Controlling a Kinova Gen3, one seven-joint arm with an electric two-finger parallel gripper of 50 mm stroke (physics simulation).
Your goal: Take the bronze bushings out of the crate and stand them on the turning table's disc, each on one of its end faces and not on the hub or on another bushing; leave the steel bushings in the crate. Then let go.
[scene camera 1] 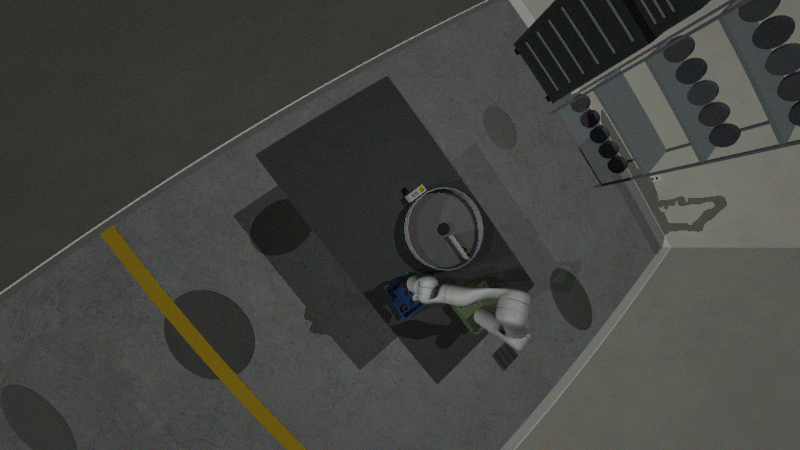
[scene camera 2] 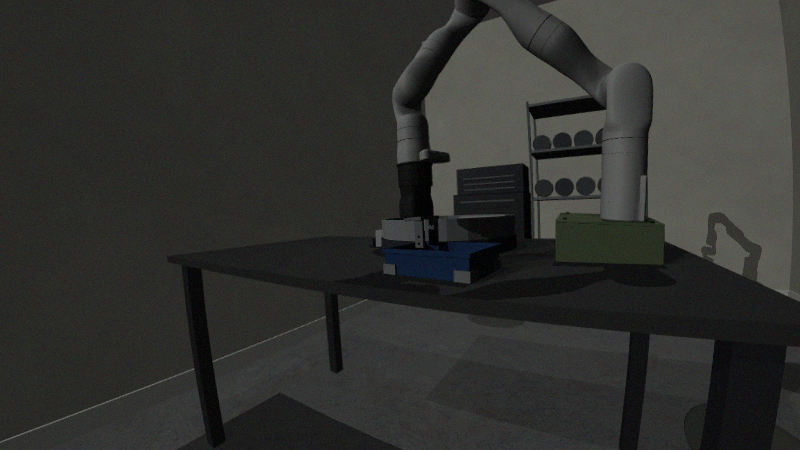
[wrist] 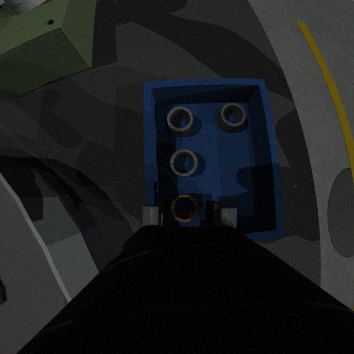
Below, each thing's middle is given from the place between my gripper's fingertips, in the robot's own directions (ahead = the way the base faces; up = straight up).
Labels:
Now: the blue crate (scene camera 2: pixel 464 262) 60 mm behind my hand, 30 mm to the left of it and 20 mm below it.

